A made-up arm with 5 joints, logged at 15 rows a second.
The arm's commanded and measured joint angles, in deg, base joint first. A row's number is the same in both.
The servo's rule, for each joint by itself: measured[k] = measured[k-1] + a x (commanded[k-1-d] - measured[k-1]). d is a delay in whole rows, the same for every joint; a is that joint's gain. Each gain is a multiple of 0.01, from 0.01 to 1. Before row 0 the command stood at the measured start. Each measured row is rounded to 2 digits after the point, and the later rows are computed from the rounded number. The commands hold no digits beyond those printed.
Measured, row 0: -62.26, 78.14, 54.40, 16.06, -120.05
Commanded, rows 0 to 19: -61.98, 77.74, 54.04, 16.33, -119.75; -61.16, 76.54, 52.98, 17.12, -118.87; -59.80, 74.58, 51.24, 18.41, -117.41; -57.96, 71.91, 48.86, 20.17, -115.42; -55.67, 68.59, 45.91, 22.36, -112.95; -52.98, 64.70, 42.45, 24.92, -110.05; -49.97, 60.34, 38.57, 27.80, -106.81; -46.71, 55.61, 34.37, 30.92, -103.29; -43.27, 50.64, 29.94, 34.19, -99.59; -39.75, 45.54, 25.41, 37.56, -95.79; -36.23, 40.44, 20.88, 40.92, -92.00; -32.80, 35.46, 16.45, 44.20, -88.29; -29.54, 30.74, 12.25, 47.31, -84.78; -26.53, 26.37, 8.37, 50.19, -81.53; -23.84, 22.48, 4.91, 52.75, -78.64; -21.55, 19.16, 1.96, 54.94, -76.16; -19.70, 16.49, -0.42, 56.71, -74.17; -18.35, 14.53, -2.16, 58.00, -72.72; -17.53, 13.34, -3.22, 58.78, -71.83; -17.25, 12.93, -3.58, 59.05, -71.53
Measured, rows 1 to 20: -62.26, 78.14, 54.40, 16.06, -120.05; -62.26, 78.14, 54.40, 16.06, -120.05; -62.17, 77.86, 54.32, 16.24, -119.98; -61.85, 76.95, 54.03, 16.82, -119.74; -61.19, 75.31, 53.42, 17.87, -119.23; -60.16, 72.96, 52.42, 19.39, -118.39; -58.72, 69.94, 50.99, 21.35, -117.19; -56.88, 66.32, 49.11, 23.71, -115.62; -54.67, 62.19, 46.79, 26.41, -113.68; -52.12, 57.65, 44.06, 29.39, -111.39; -49.29, 52.81, 40.95, 32.56, -108.79; -46.24, 47.79, 37.53, 35.86, -105.93; -43.04, 42.72, 33.87, 39.20, -102.87; -39.76, 37.71, 30.04, 42.50, -99.66; -36.49, 32.90, 26.13, 45.67, -96.39; -33.30, 28.39, 22.22, 48.65, -93.12; -30.27, 24.31, 18.41, 51.36, -89.93; -27.48, 20.76, 14.79, 53.72, -86.90; -24.99, 17.81, 11.44, 55.69, -84.10; -22.87, 15.55, 8.45, 57.21, -81.60
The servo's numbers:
d 2
a 0.32 0.69 0.22 0.66 0.22

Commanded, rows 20 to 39: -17.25, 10.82, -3.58, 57.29, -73.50; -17.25, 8.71, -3.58, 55.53, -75.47; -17.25, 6.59, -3.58, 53.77, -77.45; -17.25, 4.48, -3.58, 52.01, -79.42; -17.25, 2.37, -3.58, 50.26, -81.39; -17.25, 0.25, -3.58, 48.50, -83.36; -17.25, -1.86, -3.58, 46.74, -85.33; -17.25, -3.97, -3.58, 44.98, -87.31; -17.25, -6.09, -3.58, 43.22, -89.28; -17.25, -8.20, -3.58, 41.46, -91.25; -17.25, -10.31, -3.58, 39.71, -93.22; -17.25, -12.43, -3.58, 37.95, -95.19; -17.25, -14.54, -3.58, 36.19, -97.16; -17.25, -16.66, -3.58, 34.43, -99.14; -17.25, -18.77, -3.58, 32.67, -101.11; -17.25, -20.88, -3.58, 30.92, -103.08; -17.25, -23.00, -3.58, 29.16, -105.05; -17.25, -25.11, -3.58, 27.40, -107.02; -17.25, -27.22, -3.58, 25.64, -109.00; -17.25, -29.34, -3.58, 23.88, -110.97
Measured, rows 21 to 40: -21.16, 14.03, 5.88, 58.25, -79.45; -19.91, 13.27, 3.80, 58.78, -77.71; -19.06, 11.58, 2.18, 57.80, -76.78; -18.48, 9.60, 0.91, 56.30, -76.49; -18.09, 7.52, -0.08, 54.63, -76.70; -17.82, 5.42, -0.85, 52.90, -77.30; -17.64, 3.32, -1.45, 51.16, -78.20; -17.52, 1.20, -1.92, 49.40, -79.34; -17.43, -0.91, -2.29, 47.64, -80.66; -17.37, -3.02, -2.57, 45.88, -82.12; -17.33, -5.14, -2.79, 44.12, -83.70; -17.30, -7.25, -2.96, 42.36, -85.36; -17.28, -9.36, -3.10, 40.61, -87.09; -17.27, -11.48, -3.21, 38.85, -88.87; -17.26, -13.59, -3.29, 37.09, -90.69; -17.26, -15.71, -3.35, 35.33, -92.55; -17.26, -17.82, -3.40, 33.57, -94.43; -17.26, -19.93, -3.44, 31.82, -96.33; -17.26, -22.05, -3.47, 30.06, -98.25; -17.26, -24.16, -3.49, 28.30, -100.18
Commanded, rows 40 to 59: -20.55, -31.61, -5.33, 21.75, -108.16; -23.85, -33.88, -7.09, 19.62, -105.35; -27.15, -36.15, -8.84, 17.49, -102.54; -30.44, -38.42, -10.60, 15.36, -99.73; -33.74, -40.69, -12.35, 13.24, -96.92; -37.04, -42.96, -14.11, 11.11, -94.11; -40.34, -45.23, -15.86, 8.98, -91.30; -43.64, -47.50, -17.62, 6.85, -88.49; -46.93, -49.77, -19.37, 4.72, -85.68; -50.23, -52.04, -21.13, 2.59, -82.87; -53.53, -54.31, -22.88, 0.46, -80.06; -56.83, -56.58, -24.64, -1.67, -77.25; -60.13, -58.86, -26.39, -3.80, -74.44; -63.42, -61.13, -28.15, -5.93, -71.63; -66.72, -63.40, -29.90, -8.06, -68.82; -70.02, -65.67, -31.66, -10.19, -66.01; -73.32, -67.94, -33.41, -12.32, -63.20; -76.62, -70.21, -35.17, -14.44, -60.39; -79.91, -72.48, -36.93, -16.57, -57.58; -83.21, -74.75, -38.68, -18.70, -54.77
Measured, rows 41 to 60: -17.26, -26.27, -3.51, 26.54, -102.12; -17.26, -28.39, -3.53, 24.78, -104.07; -18.31, -30.61, -3.93, 22.78, -104.97; -20.08, -32.87, -4.63, 20.69, -105.05; -22.34, -35.13, -5.56, 18.58, -104.50; -24.93, -37.40, -6.67, 16.45, -103.45; -27.75, -39.67, -7.92, 14.33, -102.01; -30.72, -41.94, -9.28, 12.20, -100.27; -33.80, -44.21, -10.73, 10.07, -98.30; -36.95, -46.48, -12.25, 7.94, -96.14; -40.14, -48.75, -13.82, 5.81, -93.84; -43.37, -51.02, -15.43, 3.68, -91.43; -46.62, -53.29, -17.07, 1.55, -88.93; -49.89, -55.56, -18.74, -0.58, -86.36; -53.17, -57.84, -20.42, -2.71, -83.74; -56.45, -60.11, -22.12, -4.84, -81.08; -59.74, -62.38, -23.83, -6.97, -78.38; -63.03, -64.65, -25.55, -9.10, -75.66; -66.32, -66.92, -27.28, -11.23, -72.92; -69.62, -69.19, -29.02, -13.35, -70.16
